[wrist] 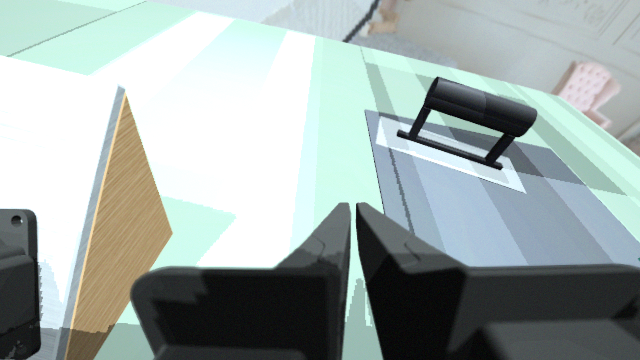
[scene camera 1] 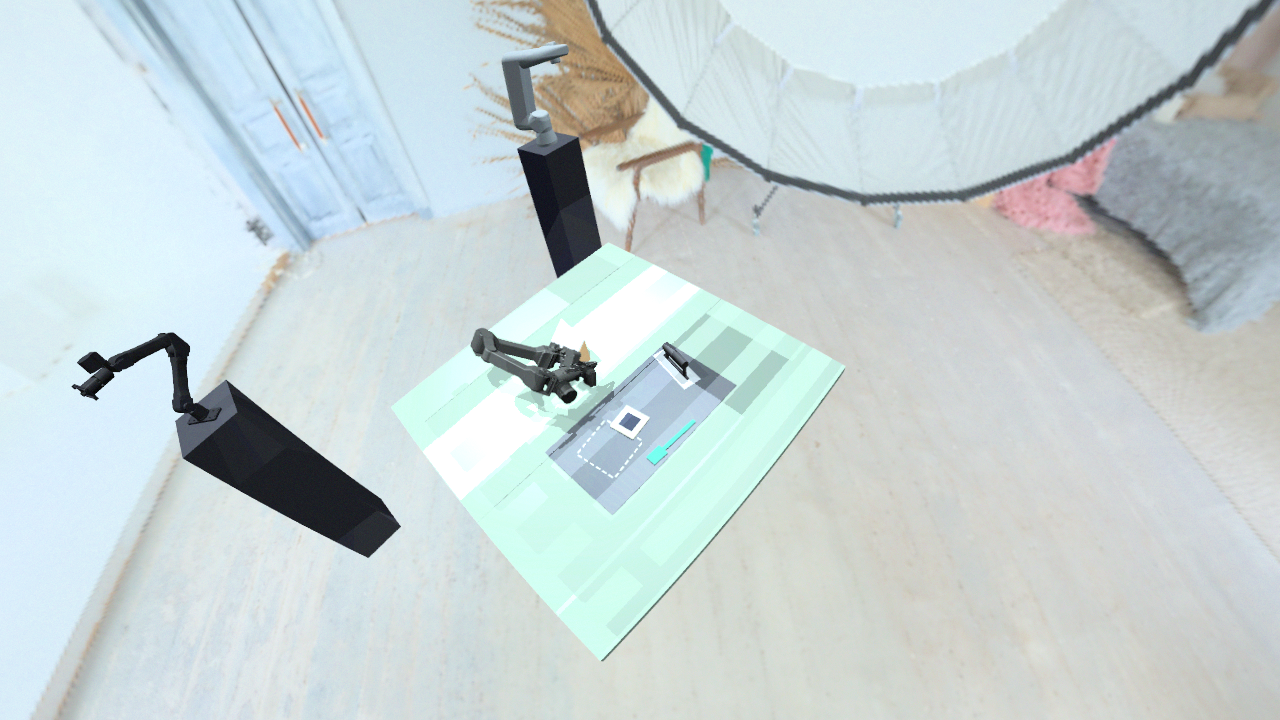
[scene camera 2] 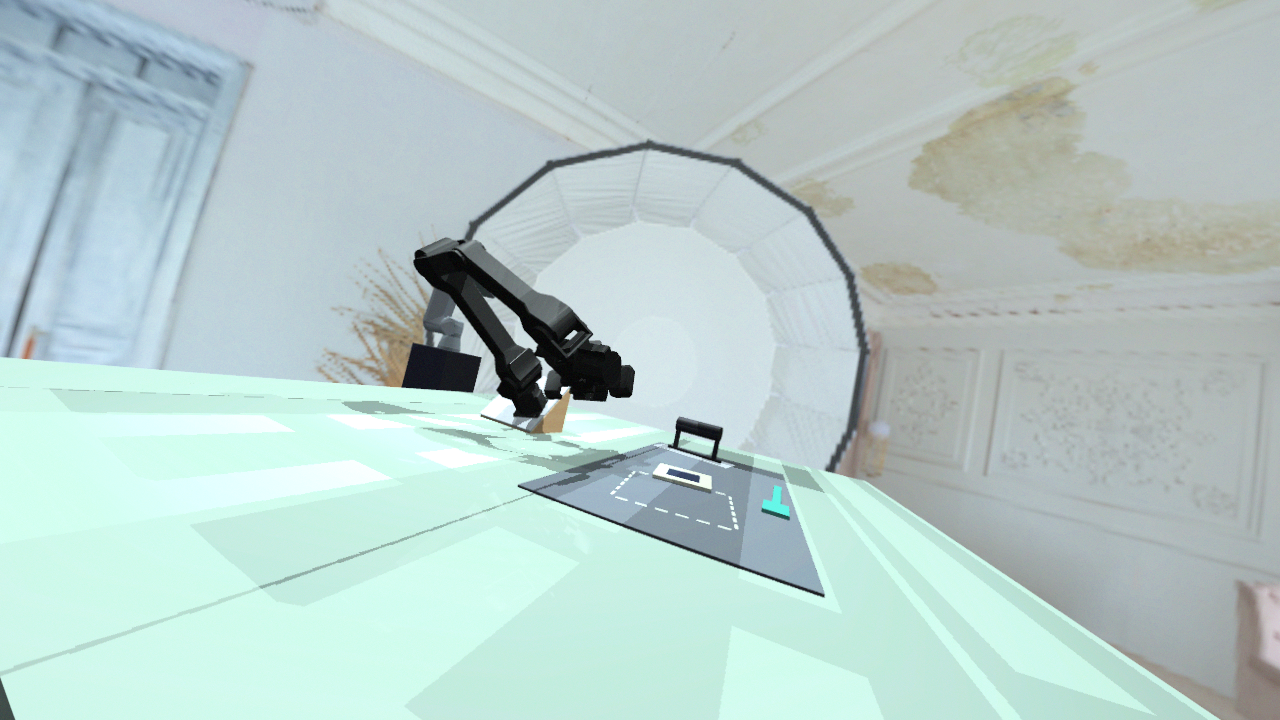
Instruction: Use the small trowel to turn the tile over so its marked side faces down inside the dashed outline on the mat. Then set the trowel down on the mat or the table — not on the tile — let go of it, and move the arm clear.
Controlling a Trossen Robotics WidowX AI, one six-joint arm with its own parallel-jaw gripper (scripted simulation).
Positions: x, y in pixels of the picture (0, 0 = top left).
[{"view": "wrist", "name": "my gripper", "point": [352, 212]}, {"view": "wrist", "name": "trowel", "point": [513, 119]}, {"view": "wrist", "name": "grey mat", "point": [559, 221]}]
